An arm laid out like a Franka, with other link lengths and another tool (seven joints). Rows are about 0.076 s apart.
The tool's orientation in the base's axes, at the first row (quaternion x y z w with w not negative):
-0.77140 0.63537 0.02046 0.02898
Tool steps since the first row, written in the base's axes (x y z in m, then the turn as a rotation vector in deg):
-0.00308 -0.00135 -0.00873 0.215 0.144 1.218
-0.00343 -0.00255 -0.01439 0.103 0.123 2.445
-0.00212 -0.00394 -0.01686 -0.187 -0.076 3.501
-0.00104 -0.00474 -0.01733 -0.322 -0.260 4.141
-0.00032 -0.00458 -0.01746 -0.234 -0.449 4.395
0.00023 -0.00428 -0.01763 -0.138 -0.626 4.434
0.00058 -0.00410 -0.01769 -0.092 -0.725 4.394
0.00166 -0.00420 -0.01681 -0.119 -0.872 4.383
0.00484 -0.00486 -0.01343 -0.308 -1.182 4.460
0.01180 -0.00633 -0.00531 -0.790 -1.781 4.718
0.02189 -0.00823 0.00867 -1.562 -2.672 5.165
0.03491 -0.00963 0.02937 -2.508 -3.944 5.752
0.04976 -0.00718 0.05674 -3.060 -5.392 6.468
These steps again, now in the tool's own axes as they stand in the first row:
0.00133 0.00344 0.00860 -0.183 -0.261 -1.204
0.00282 0.00412 0.01416 -0.268 -0.170 -2.430
0.00460 0.00315 0.01653 -0.201 0.133 -3.499
0.00563 0.00225 0.01695 -0.090 0.288 -4.151
0.00562 0.00152 0.01709 0.094 0.233 -4.417
0.00544 0.00092 0.01728 0.283 0.172 -4.468
0.00534 0.00054 0.01736 0.392 0.147 -4.435
0.00558 -0.00051 0.01648 0.531 0.201 -4.434
0.00660 -0.00357 0.01308 0.793 0.445 -4.534
0.00882 -0.01027 0.00491 1.270 1.027 -4.836
0.01166 -0.02007 -0.00911 1.963 1.947 -5.349
0.01411 -0.03297 -0.02979 2.987 3.107 -6.030
0.01269 -0.04853 -0.05684 4.250 3.912 -6.849

